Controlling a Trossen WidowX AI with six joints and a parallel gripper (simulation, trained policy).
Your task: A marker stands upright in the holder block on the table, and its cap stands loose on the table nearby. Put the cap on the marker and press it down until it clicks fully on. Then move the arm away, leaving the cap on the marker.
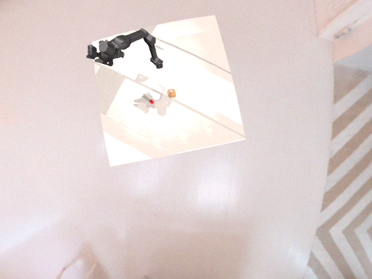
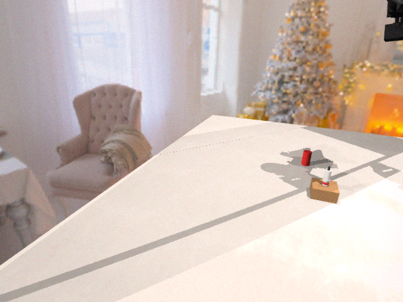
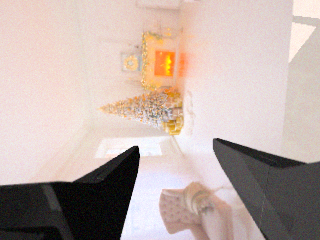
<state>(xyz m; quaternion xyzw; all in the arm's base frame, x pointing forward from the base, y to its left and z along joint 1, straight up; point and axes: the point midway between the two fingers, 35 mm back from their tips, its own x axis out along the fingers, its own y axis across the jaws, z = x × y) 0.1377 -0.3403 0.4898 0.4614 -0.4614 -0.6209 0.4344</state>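
Now: the red cap 460 mm below my gripper tip, 240 mm to the left of it and 210 mm ahead of it. The rest, counted from my gripper tip: holder block 470 mm below, 440 mm to the left, 170 mm ahead.
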